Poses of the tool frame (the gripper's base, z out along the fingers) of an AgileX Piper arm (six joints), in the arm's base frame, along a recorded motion.
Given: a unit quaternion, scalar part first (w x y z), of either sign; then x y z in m.
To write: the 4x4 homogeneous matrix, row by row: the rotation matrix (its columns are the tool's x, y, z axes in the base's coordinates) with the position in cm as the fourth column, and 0 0 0 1 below. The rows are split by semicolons. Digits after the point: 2 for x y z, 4 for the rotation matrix.
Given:
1: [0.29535, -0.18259, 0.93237, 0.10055, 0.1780, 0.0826, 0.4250]
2: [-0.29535, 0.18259, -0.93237, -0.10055, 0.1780, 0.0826, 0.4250]
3: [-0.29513, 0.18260, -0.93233, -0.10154, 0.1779, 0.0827, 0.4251]
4: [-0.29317, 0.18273, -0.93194, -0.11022, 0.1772, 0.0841, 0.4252]
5: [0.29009, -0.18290, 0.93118, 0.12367, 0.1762, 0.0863, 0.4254]
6: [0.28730, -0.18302, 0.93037, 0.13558, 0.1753, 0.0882, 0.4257]
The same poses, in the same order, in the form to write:
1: -0.7589, -0.3999, 0.5140, 17.80; -0.2811, 0.9131, 0.2954, 8.26; -0.5875, 0.0796, -0.8053, 42.50; 0, 0, 0, 1
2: -0.7589, -0.3999, 0.5140, 17.80; -0.2811, 0.9131, 0.2954, 8.26; -0.5875, 0.0796, -0.8053, 42.50; 0, 0, 0, 1
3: -0.7591, -0.4004, 0.5132, 17.79; -0.2806, 0.9127, 0.2971, 8.27; -0.5874, 0.0816, -0.8052, 42.51; 0, 0, 0, 1
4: -0.7613, -0.4052, 0.5062, 17.72; -0.2760, 0.9089, 0.3126, 8.41; -0.5867, 0.0983, -0.8038, 42.52; 0, 0, 0, 1
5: -0.7648, -0.4124, 0.4950, 17.62; -0.2689, 0.9025, 0.3364, 8.63; -0.5855, 0.1242, -0.8011, 42.54; 0, 0, 0, 1
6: -0.7679, -0.4185, 0.4850, 17.53; -0.2626, 0.8962, 0.3574, 8.82; -0.5842, 0.1471, -0.7982, 42.57; 0, 0, 0, 1
